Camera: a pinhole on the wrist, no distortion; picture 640 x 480 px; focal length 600.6 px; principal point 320.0 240.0 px. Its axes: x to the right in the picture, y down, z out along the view. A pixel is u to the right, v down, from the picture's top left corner.
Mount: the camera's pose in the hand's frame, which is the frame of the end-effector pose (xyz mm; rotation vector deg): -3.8 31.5 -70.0 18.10 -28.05 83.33
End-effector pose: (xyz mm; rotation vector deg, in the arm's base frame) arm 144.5 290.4 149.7 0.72 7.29 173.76
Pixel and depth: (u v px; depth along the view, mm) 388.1 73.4 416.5
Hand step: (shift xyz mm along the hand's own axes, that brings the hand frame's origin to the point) 60.3 -143.6 322.8
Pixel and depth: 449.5 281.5 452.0
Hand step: -87.4 -102.7 365.6
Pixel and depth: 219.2 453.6 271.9
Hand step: -135.9 -131.6 133.2
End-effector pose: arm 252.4 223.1 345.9 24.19 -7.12 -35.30
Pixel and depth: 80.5 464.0 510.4
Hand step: -265.9 -375.7 252.0
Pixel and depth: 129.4 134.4 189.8
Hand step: 2.7 -117.1 66.5
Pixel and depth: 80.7 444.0 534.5
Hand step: -260.6 -396.6 268.8
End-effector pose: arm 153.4 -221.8 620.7 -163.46 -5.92 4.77
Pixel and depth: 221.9 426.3 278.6
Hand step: -126.6 -135.8 140.0
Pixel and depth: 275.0 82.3 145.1
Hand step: 15.2 -52.9 53.0
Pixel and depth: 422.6 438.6 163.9
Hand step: -76.9 -19.2 80.6
